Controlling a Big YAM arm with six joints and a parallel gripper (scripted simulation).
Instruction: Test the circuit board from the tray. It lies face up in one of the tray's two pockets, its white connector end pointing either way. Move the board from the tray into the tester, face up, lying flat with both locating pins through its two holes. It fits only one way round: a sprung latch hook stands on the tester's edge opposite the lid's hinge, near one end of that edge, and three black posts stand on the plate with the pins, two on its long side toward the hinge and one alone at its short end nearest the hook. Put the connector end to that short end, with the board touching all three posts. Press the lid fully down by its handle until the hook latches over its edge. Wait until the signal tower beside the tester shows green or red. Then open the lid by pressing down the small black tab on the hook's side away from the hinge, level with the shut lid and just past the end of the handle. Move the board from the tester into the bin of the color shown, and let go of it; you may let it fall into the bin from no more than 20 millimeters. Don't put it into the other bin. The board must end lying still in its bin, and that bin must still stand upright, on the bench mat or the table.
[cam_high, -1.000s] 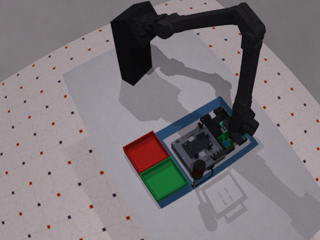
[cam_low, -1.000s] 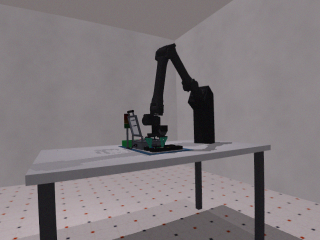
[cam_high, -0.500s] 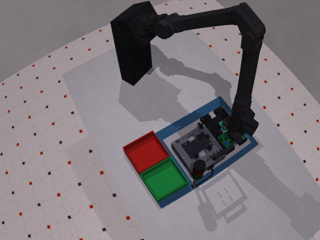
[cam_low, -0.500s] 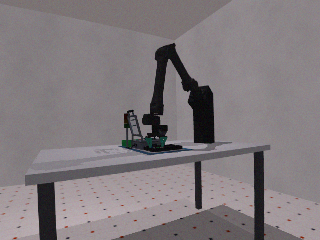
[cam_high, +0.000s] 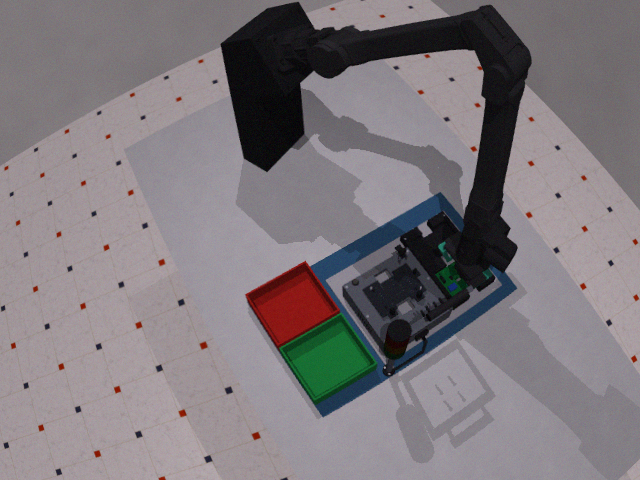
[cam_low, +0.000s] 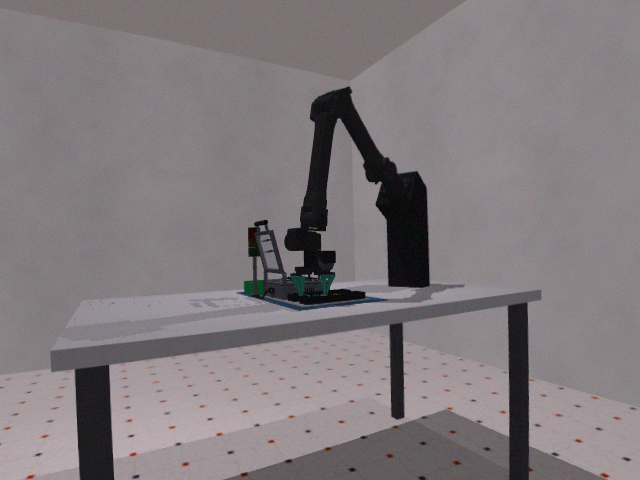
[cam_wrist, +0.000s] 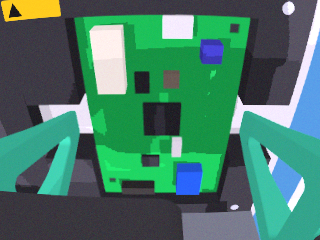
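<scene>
Now: the green circuit board right at my hand. From my hand the other things lie so: latch hook (130 mm to the right, 80 mm behind, 60 mm above); then tester lid (160 mm above, 150 mm to the right, 110 mm ahead); then tester plate (170 mm to the right, 50 mm above, 10 mm behind).
</scene>
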